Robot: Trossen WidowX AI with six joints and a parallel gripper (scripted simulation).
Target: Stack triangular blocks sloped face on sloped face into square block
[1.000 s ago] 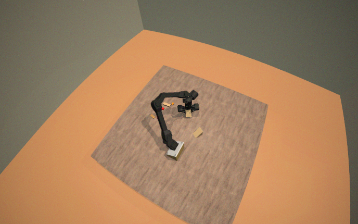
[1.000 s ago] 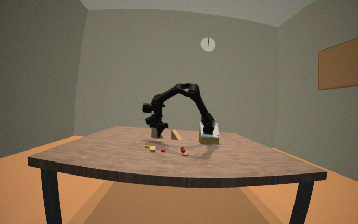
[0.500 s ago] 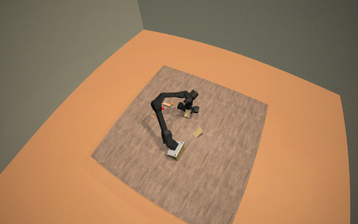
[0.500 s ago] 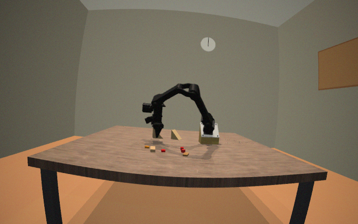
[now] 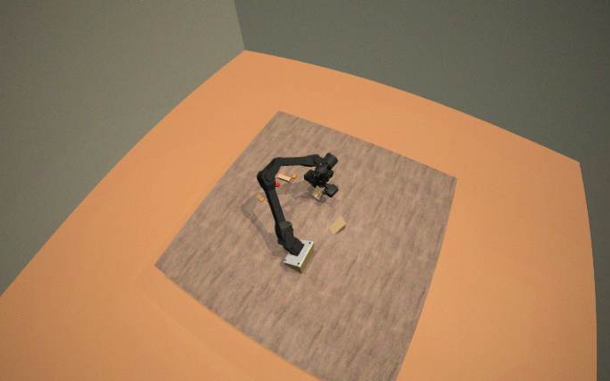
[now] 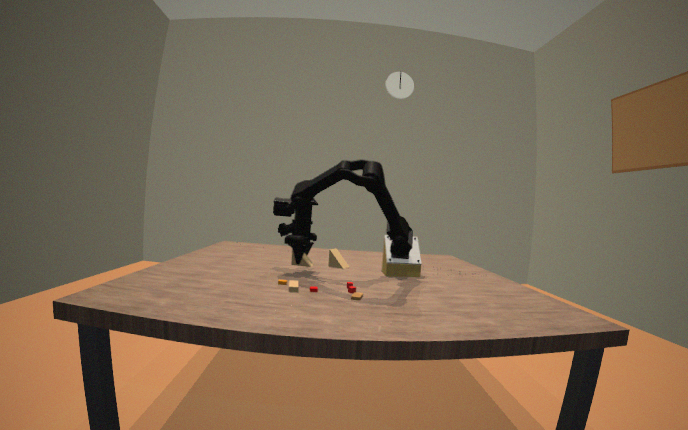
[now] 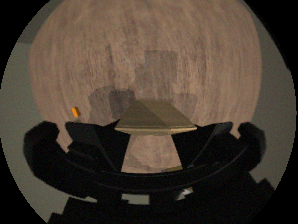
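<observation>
My gripper tip is 1 cm below the triangular block and 1 cm short of it. Also, from my gripper tip: orange piece: 19 cm to the left, 3 cm below, 3 cm ahead.
</observation>
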